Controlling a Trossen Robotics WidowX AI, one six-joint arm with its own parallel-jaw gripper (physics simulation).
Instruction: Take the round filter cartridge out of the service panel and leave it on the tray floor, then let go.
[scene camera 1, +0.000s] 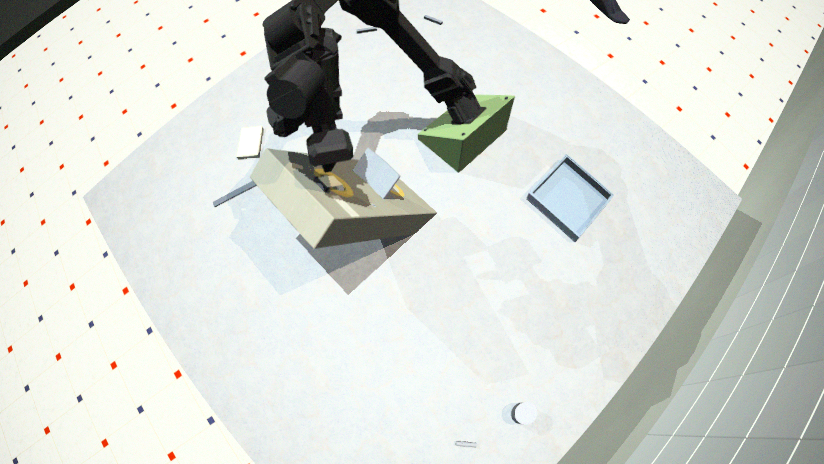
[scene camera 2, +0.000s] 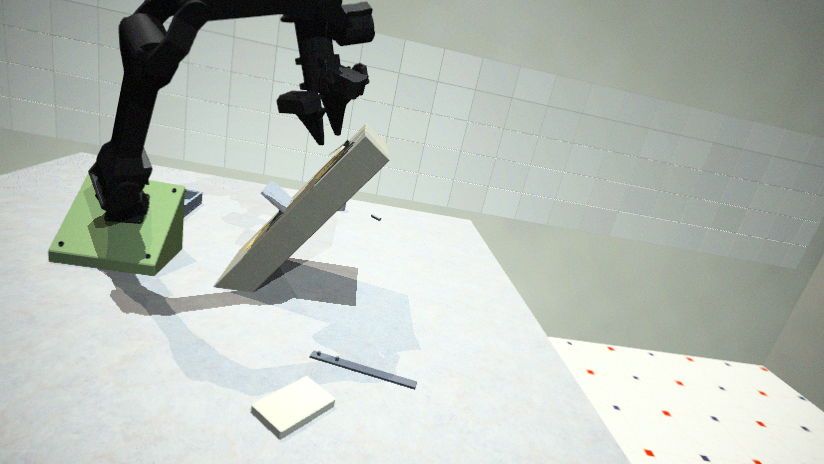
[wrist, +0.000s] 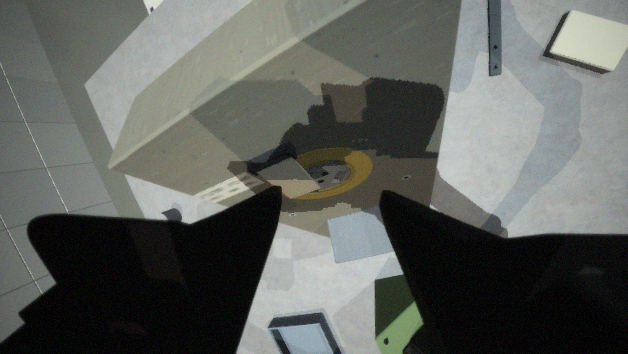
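Observation:
The beige service panel (scene camera 1: 374, 231) (scene camera 2: 305, 221) (wrist: 280, 65) stands tilted on the table. A yellow ring (scene camera 1: 346, 186) (wrist: 364, 167) on its face surrounds a shadowed grey round part (wrist: 340, 172); whether this is the filter cartridge I cannot tell. A beige flap (wrist: 290, 176) partly covers the ring. My gripper (scene camera 2: 329, 138) (wrist: 331, 196) is open and empty, its fingertips above the panel's upper part, apart from it. In scene camera 1 the arm hides most of the fingers. The square light-blue tray (scene camera 1: 551, 219) (scene camera 2: 198, 201) (wrist: 297, 320) lies on the table.
A light-blue flap (scene camera 1: 377, 174) (scene camera 2: 275, 197) (wrist: 357, 237) sticks out from the panel's lower part. The green arm base (scene camera 1: 484, 141) (scene camera 2: 167, 230) stands between panel and tray. A cream block (scene camera 1: 249, 142) (scene camera 2: 292, 406) and a grey bar (scene camera 1: 233, 194) (scene camera 2: 363, 370) lie beside the panel. A white cylinder (scene camera 1: 525, 413) stands farther off.

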